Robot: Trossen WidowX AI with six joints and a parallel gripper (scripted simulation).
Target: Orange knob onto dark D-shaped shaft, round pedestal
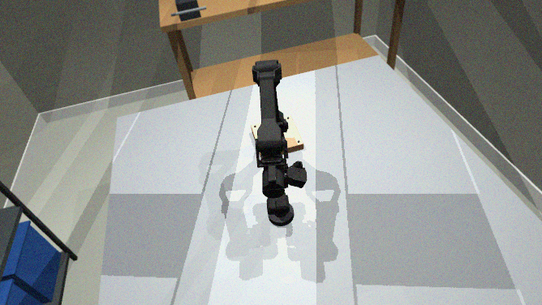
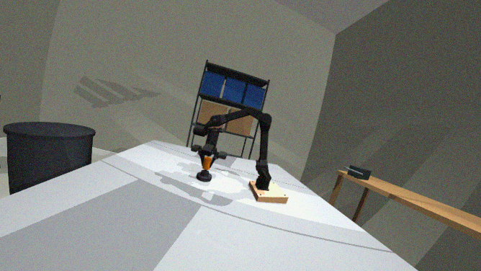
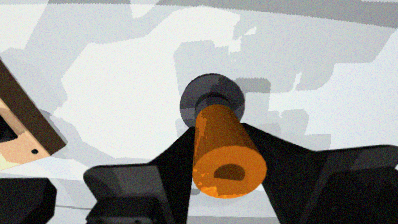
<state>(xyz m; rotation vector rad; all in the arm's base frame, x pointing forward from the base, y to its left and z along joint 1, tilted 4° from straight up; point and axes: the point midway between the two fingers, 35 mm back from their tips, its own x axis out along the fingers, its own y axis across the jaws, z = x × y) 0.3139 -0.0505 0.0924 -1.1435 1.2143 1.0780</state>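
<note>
Now: the orange knob 20 mm above my gripper tip. The rest, counted from my gripper tip: dark round pedestal 40 mm below.
</note>
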